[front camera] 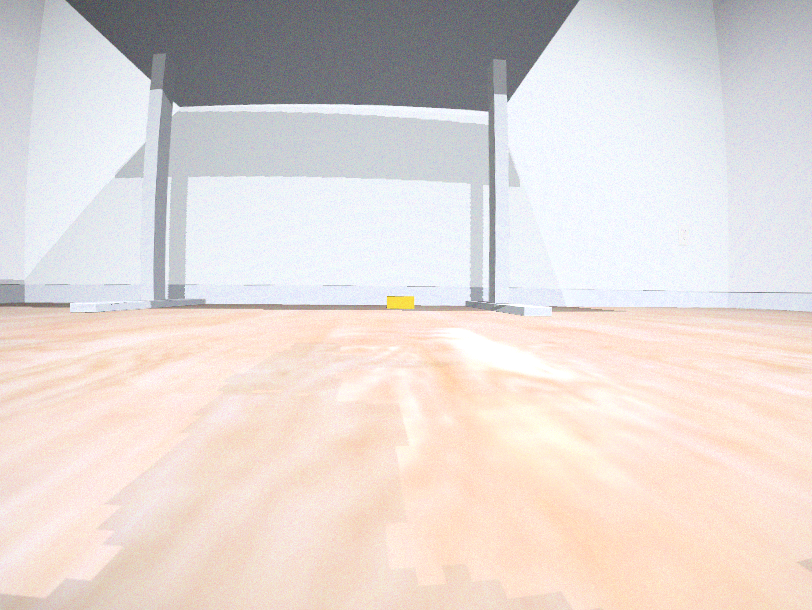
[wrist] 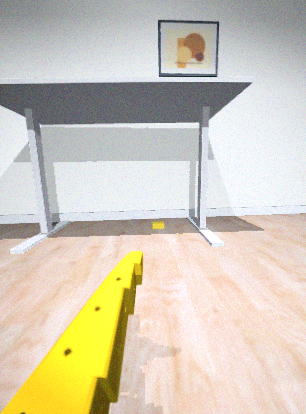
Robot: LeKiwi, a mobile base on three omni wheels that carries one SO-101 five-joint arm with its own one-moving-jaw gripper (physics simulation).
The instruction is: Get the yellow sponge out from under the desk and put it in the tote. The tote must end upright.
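Frame: origin at the arm's base, x ahead, y left, z up, level; metres.
Seen in the pictures: end effector, tool point: [wrist: 142, 263].
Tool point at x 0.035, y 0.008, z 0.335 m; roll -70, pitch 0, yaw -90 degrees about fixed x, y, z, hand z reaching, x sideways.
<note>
A point is followed by its place in that frame.
The yellow sponge [front camera: 400, 302] @(x 1.435, y 0.005, z -0.067 m) [wrist: 158, 225] @(x 1.436, y 0.003, z -0.061 m) lies on the floor under the desk [front camera: 328, 52] @(x 1.333, y 0.275, z 0.835 m) [wrist: 115, 100] @(x 1.201, y 0.263, z 0.835 m), between its two legs and nearer the right one. In the wrist view it lies in the desk's shadow, well beyond my gripper. Of my gripper, one notched yellow jaw shows, at the lower left of the wrist view; the moving jaw is swung out of the picture, so the gripper is fully open and empty. The tote does not show in either view.
The left desk leg [front camera: 156, 196] @(x 1.284, y 0.868, z 0.302 m) [wrist: 40, 180] @(x 1.278, y 0.870, z 0.341 m) and right desk leg [front camera: 498, 196] @(x 1.353, y -0.335, z 0.311 m) [wrist: 203, 175] @(x 1.354, y -0.344, z 0.350 m) stand on long feet that reach forward along the floor. A white wall is behind the desk. A framed picture [wrist: 188, 48] @(x 1.807, y -0.293, z 1.479 m) hangs on it, above the desk.
</note>
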